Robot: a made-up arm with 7 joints. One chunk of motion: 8 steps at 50 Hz.
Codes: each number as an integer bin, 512 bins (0 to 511) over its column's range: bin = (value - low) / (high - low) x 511, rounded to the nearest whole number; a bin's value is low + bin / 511 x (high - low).
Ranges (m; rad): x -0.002..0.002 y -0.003..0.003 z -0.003..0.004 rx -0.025..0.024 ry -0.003..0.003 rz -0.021..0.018
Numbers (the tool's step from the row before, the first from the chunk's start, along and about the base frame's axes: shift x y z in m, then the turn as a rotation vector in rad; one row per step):
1: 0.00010 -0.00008 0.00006 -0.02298 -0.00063 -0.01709
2: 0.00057 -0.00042 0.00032 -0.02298 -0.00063 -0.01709
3: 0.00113 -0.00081 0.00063 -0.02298 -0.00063 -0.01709
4: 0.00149 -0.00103 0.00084 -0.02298 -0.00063 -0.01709
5: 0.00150 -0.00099 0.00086 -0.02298 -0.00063 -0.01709
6: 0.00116 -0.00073 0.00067 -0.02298 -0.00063 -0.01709
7: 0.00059 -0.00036 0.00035 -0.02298 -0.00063 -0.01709
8: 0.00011 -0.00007 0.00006 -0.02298 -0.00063 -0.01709
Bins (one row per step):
1: 268 249 223 21 202 51
2: 328 220 242 21 202 51
3: 400 187 265 21 202 51
4: 446 168 280 21 202 51
5: 447 171 282 21 202 51
6: 404 193 268 21 202 51
7: 331 225 245 21 202 51
8: 270 250 223 21 202 51

